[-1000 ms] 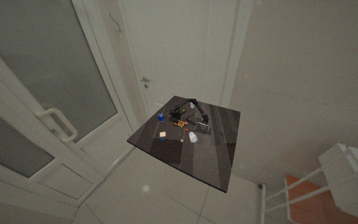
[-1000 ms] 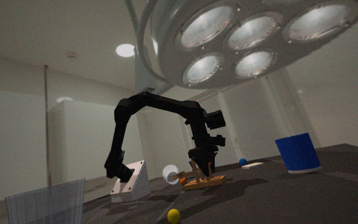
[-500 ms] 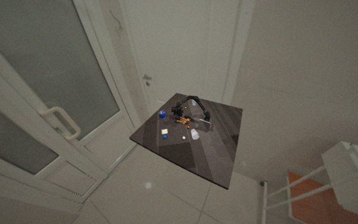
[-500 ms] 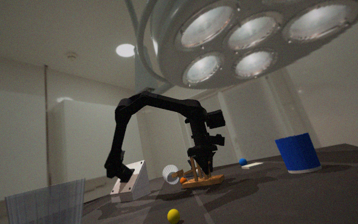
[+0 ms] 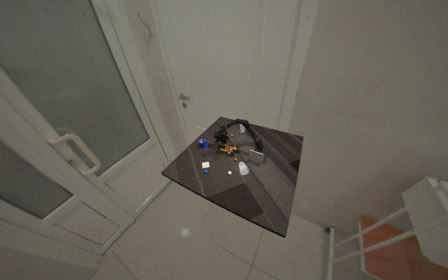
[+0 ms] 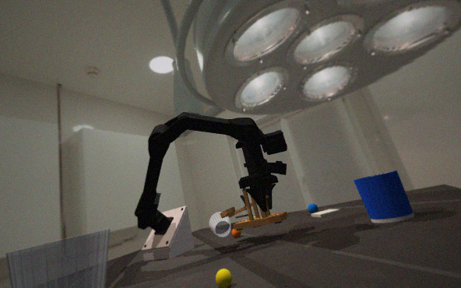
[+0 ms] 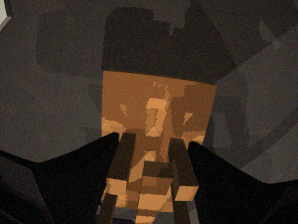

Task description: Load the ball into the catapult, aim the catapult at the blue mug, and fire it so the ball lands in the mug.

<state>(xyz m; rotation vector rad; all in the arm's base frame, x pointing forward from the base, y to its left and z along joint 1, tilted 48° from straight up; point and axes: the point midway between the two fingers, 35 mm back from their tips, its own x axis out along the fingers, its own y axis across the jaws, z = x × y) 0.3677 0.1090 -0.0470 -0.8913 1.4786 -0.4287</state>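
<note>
The orange ball is 180 mm behind my gripper tip, 60 mm below it and 50 mm to the left of it. Round my gripper tip: flat block: 290 mm to the left, 70 mm below, 50 mm ahead; then wooden catapult: 70 mm behind, 20 mm above; then blue mug: 270 mm ahead, 70 mm to the left, 40 mm below.
</note>
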